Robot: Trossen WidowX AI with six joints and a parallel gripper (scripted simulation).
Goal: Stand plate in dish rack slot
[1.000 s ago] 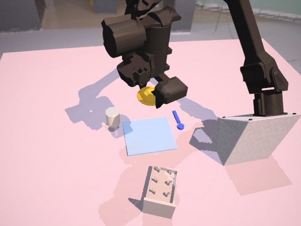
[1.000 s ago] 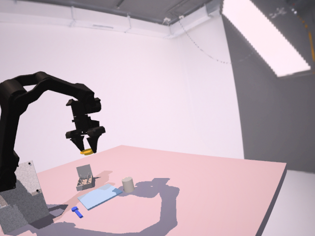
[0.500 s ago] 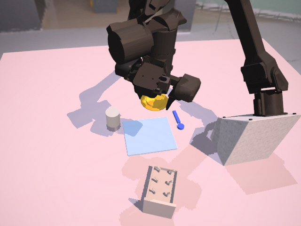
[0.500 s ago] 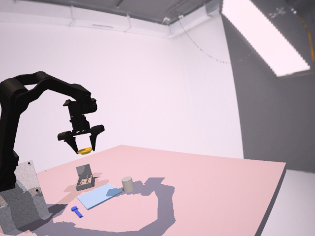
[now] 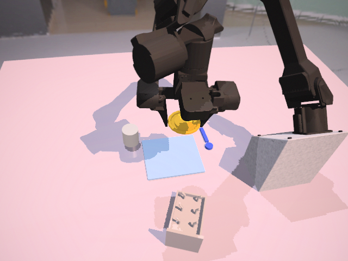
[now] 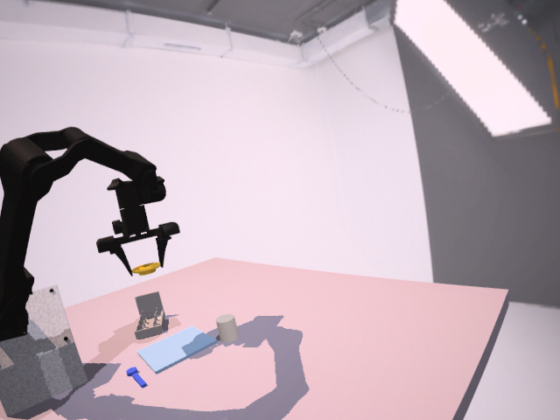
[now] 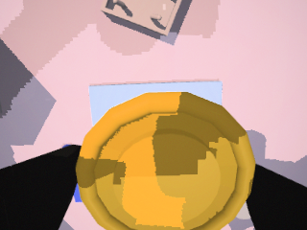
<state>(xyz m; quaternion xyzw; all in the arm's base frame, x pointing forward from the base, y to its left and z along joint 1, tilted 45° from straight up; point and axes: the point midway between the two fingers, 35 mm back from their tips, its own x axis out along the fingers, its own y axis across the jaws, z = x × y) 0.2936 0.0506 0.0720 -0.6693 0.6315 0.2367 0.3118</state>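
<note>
My gripper tip is now 16 cm above the dish rack and 13 cm to the right of it. The rest, counted from my gripper tip: blue spoon: 18 cm below, 11 cm to the right, 10 cm behind; then yellow plate: 1 cm above; then light blue mat: 18 cm below, 6 cm to the right, 1 cm ahead.
</note>
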